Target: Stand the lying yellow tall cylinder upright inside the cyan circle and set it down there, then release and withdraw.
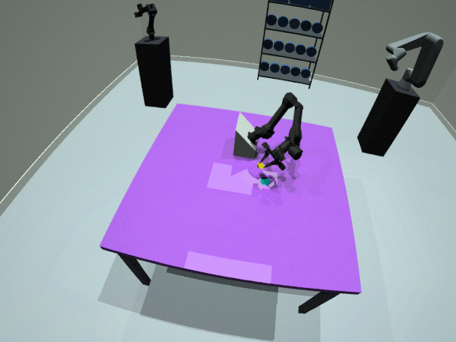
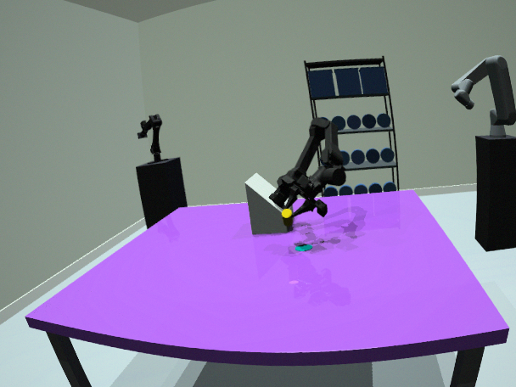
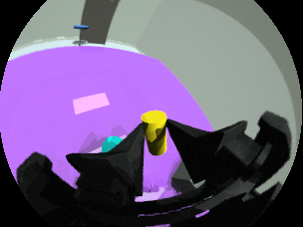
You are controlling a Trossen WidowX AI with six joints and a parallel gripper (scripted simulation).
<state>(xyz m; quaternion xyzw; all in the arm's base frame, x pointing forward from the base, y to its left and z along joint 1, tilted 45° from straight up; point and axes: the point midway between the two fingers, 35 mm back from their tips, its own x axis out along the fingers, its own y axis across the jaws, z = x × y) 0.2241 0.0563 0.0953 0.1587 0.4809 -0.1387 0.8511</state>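
My gripper tip is 12 cm above the cyan circle and 4 cm to the right of it. Round my gripper tip: yellow tall cylinder 2 cm below, 1 cm behind.
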